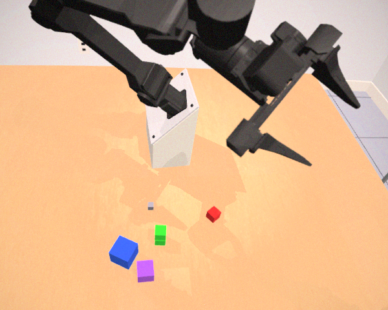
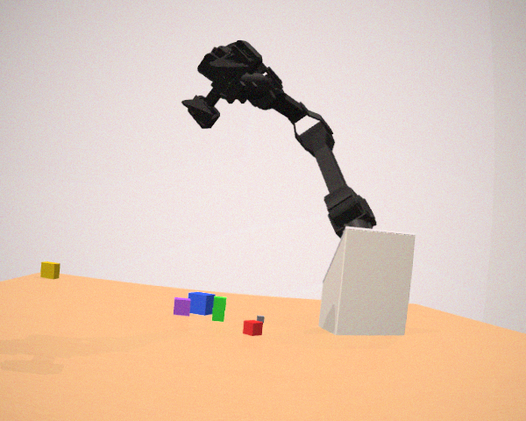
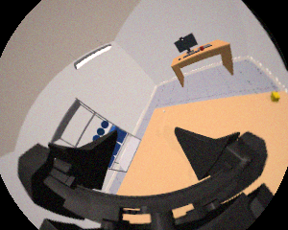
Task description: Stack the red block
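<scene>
Right now the red block is 430 mm below my gripper tip, 150 mm behind it and 60 mm to the right of it. Round my gripper tip: purple block 420 mm below, 230 mm to the right; then blue block 420 mm below, 280 mm to the right, 40 mm behind; then grey block 430 mm below, 220 mm to the right, 180 mm behind.
</scene>
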